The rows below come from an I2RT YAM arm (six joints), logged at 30 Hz.
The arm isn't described. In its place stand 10 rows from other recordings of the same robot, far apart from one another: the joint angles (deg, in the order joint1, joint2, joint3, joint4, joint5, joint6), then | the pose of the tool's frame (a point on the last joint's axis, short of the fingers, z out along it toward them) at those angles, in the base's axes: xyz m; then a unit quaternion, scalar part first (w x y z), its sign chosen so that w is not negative.
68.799, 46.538, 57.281, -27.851, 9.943, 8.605 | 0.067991 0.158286 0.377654 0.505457 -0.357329 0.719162 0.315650
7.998, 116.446, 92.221, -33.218, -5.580, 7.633 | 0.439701 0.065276 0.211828 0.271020 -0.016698 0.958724 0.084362
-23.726, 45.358, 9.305, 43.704, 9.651, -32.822 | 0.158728 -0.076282 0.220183 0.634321 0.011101 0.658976 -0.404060
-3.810, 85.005, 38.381, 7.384, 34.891, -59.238 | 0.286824 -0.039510 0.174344 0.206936 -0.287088 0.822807 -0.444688
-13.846, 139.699, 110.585, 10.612, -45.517, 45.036 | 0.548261 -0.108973 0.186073 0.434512 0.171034 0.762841 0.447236
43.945, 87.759, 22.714, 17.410, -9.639, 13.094 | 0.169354 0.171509 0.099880 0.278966 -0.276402 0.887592 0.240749
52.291, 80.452, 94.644, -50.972, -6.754, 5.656 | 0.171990 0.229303 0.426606 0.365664 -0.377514 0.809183 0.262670
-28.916, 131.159, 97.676, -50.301, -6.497, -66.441 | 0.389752 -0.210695 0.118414 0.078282 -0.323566 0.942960 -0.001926
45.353, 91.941, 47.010, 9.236, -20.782, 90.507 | 0.224248 0.245003 0.184199 0.019932 0.260008 0.839732 0.476286
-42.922, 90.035, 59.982, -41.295, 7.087, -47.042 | 0.214670 -0.205635 0.203154 0.071292 -0.025394 0.984619 -0.157472
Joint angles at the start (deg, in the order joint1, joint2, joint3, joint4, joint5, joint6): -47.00 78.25 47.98 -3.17 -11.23 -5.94
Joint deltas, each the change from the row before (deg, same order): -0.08 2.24 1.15 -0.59 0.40 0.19; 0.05 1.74 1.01 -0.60 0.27 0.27; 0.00 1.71 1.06 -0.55 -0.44 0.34; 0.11 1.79 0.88 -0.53 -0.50 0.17; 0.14 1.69 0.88 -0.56 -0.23 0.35; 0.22 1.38 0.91 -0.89 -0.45 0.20; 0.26 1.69 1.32 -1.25 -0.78 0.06; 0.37 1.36 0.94 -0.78 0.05 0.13; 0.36 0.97 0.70 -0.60 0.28 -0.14; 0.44 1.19 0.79 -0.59 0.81 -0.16; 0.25 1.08 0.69 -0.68 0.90 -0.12
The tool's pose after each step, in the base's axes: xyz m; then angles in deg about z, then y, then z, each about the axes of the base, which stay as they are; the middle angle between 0 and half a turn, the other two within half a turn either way. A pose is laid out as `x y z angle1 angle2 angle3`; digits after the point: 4 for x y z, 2 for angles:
0.2132 -0.2195 0.2349 1.78 124.41 -33.92
0.2170 -0.2234 0.2310 2.23 125.74 -33.98
0.2210 -0.2273 0.2274 3.23 126.84 -33.24
0.2251 -0.2304 0.2223 4.23 128.16 -32.23
0.2291 -0.2333 0.2174 5.22 129.45 -31.52
0.2329 -0.2350 0.2138 6.27 130.68 -30.41
0.2378 -0.2373 0.2101 7.63 132.07 -28.71
0.2421 -0.2386 0.2067 8.21 133.23 -28.07
0.2454 -0.2393 0.2042 8.18 134.12 -27.84
0.2494 -0.2402 0.2008 7.65 135.23 -28.22
0.2521 -0.2415 0.1974 7.06 136.45 -28.92

